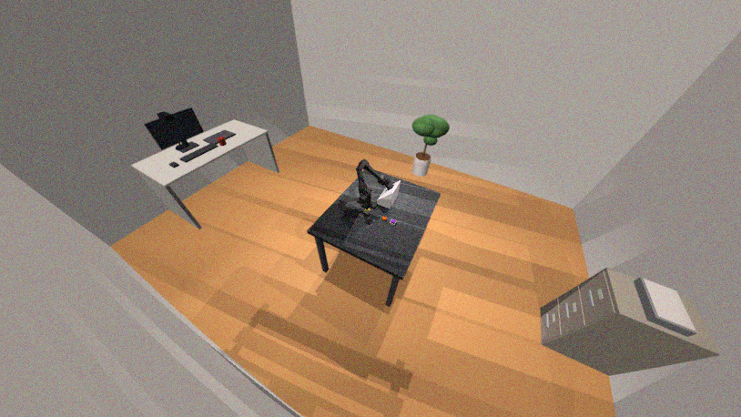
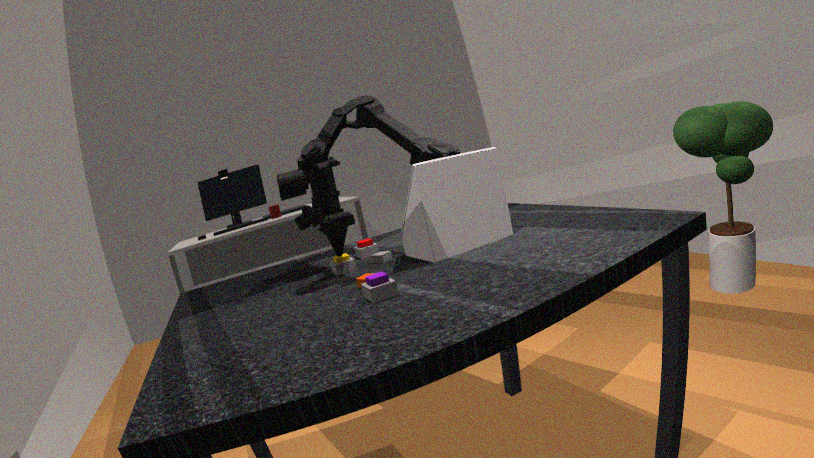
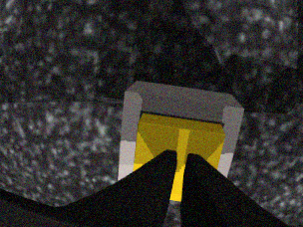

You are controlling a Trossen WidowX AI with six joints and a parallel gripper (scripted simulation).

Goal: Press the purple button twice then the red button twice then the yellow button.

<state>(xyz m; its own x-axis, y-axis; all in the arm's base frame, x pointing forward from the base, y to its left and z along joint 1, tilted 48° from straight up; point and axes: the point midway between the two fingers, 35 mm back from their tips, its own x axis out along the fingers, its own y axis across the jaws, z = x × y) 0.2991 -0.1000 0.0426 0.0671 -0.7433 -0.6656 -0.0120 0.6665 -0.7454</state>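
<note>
Now: gripper tip 1 cm above the yellow button. Also, from my gripper tip: small grey block (9 cm behind, 2 cm to the left, 3 cm below); orange block (18 cm to the left, 3 cm below); red button (9 cm behind, 10 cm to the right).
</note>
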